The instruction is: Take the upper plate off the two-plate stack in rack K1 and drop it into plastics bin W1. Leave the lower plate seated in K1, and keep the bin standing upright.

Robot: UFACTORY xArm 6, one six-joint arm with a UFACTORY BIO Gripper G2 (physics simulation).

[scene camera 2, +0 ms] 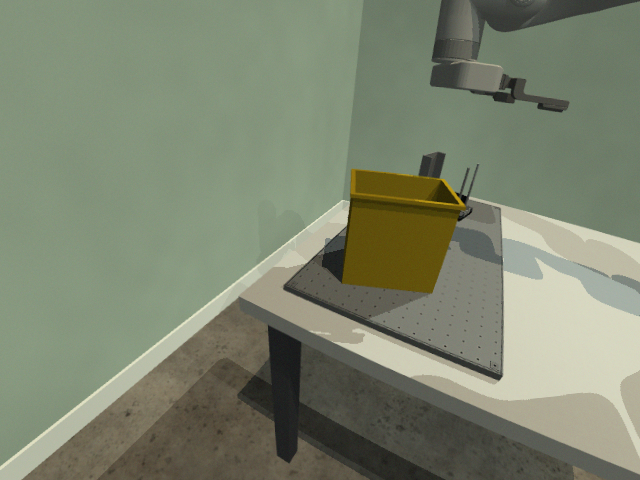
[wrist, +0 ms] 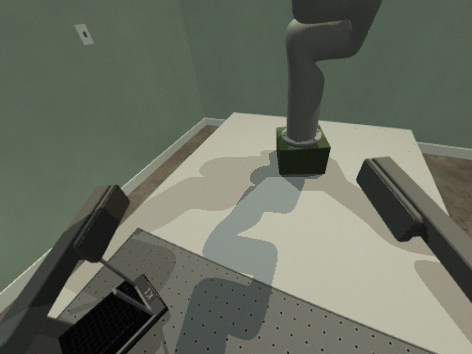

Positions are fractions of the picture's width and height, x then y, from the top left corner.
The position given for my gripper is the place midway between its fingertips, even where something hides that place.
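My gripper (scene camera 2: 0.84, 0.21) is visible, and the wrist view shows my gripper as well (wrist: 0.50, 0.51). A yellow bin W1 (scene camera 2: 0.62, 0.48) is visible too; in the wrist view the yellow bin W1 is out of frame.
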